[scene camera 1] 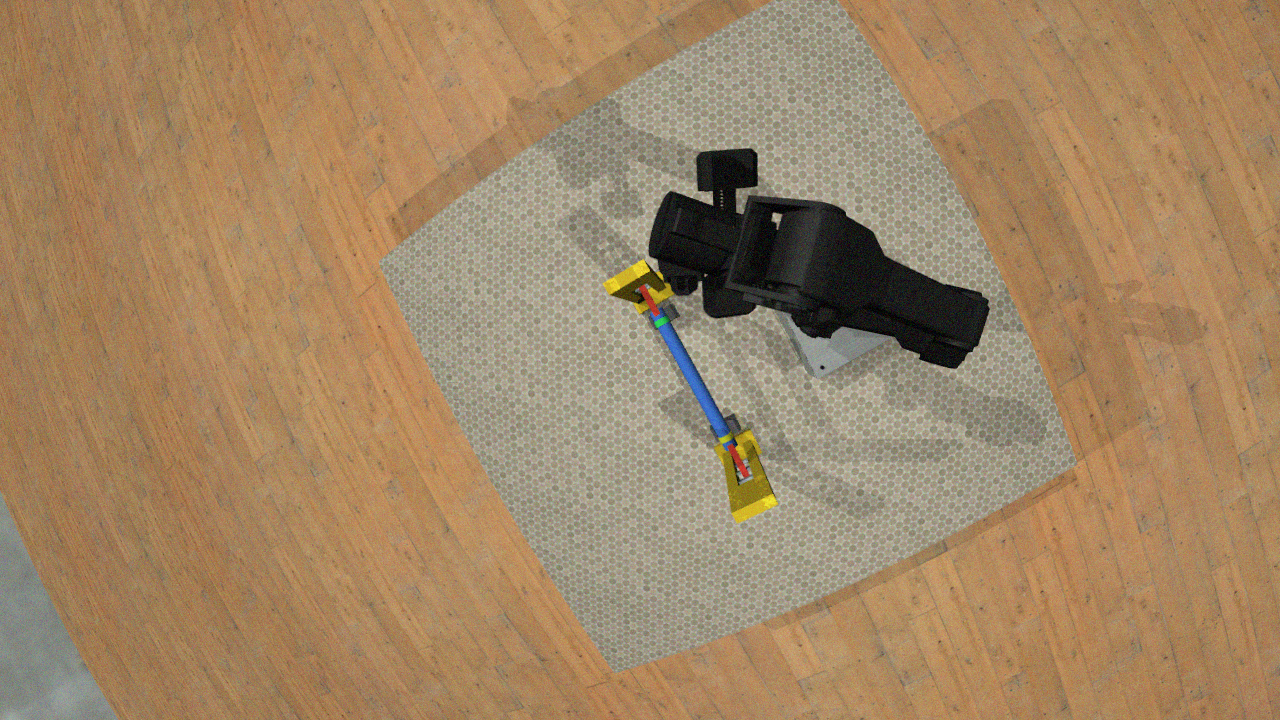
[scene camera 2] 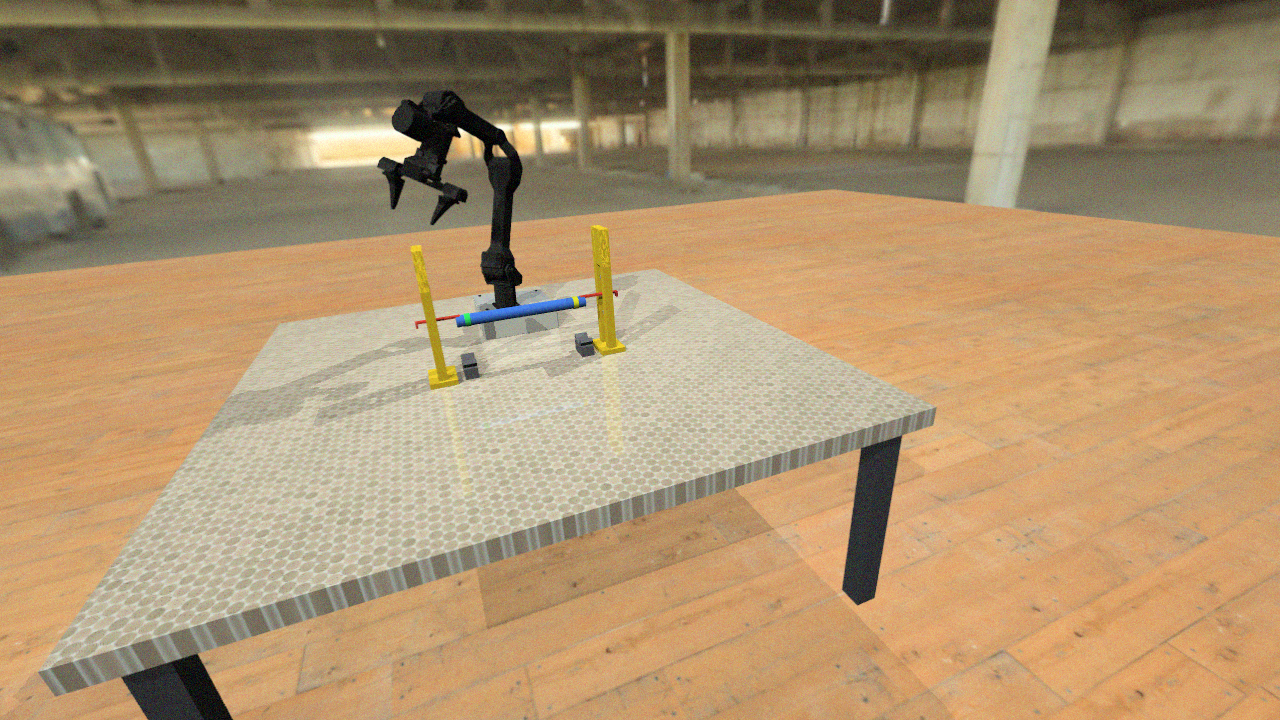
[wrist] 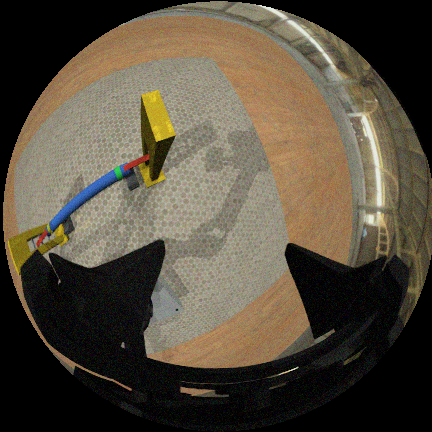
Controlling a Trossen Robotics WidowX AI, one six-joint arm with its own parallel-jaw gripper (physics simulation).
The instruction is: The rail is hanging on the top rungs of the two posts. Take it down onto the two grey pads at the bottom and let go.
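Places are measured from the arm's base along level axes (x ahead, y left, z up), in centimetres.
Pixels of known places: gripper, fingertip midpoint: (scene camera 2: 412, 217) (wrist: 227, 249); arm's base, origin of the base link: (scene camera 2: 506, 305).
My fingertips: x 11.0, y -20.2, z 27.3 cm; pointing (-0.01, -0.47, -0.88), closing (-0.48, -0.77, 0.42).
Ahead of a thing's pixels: the offset from my fingertips to its top centre. Level surfaces: height alone.
The blue rail {dx +15.0, dy +18.5, dz -20.3 cm} (scene camera 1: 691, 376) (scene camera 2: 523, 311) (wrist: 82, 196), with a green band, a yellow band and thin red ends, hangs level between two upright yellow posts. Its red ends pass through the near-green post {dx +13.4, dy -1.5, dz -4.8 cm} (scene camera 1: 628, 280) (scene camera 2: 422, 277) (wrist: 159, 117) and the near-yellow post {dx +16.6, dy +38.4, dz -4.8 cm} (scene camera 1: 753, 501) (scene camera 2: 602, 268) (wrist: 19, 250). One dark grey pad {dx +13.9, dy +4.7, dz -30.4 cm} (scene camera 2: 469, 365) (wrist: 132, 181) sits by the foot of the near-green post, the other pad {dx +16.1, dy +32.2, dz -30.4 cm} (scene camera 2: 583, 343) by the other foot, both below the rail. My gripper (scene camera 2: 414, 215) (wrist: 227, 249) is open and empty, high above and off the green-banded end. The arm hides its fingertips in scene camera 1.
The arm's grey base plate (scene camera 1: 832, 355) (wrist: 166, 304) stands on the tiled table {dz -34.8 cm} (scene camera 1: 537, 376) (scene camera 2: 358, 501), behind the rail in scene camera 2. The yellow posts rise well above the rail. The arm's forearm (scene camera 1: 913, 300) reaches over the base plate.
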